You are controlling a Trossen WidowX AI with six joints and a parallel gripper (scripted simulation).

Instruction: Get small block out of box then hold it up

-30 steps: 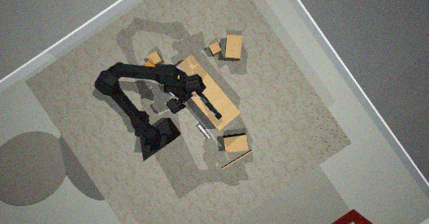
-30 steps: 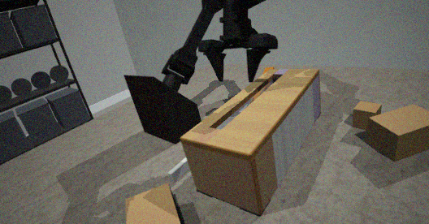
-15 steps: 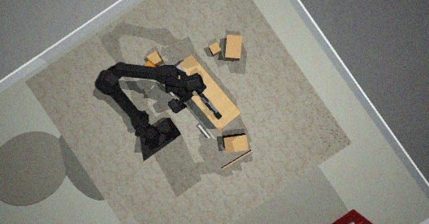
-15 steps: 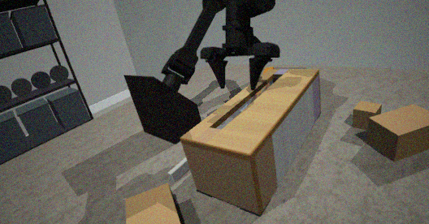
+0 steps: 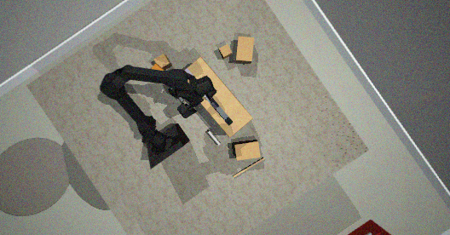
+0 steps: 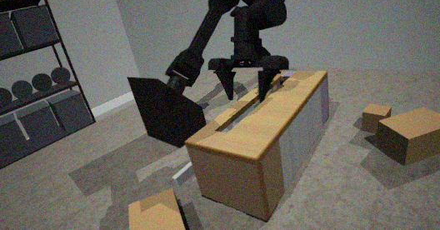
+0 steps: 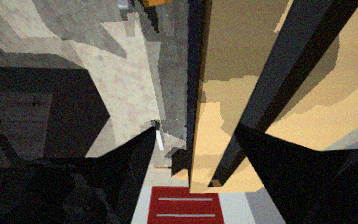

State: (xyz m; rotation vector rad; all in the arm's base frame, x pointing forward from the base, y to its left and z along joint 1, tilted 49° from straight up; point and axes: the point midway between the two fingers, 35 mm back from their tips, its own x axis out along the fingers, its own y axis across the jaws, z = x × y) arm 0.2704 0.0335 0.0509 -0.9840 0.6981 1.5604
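The box lies 3 cm ahead of my gripper tip and 5 cm below it. Round my gripper tip: thin rod: 4 cm ahead, 40 cm to the right, 11 cm below; then block: 5 cm ahead, 3 cm to the right, 3 cm below.
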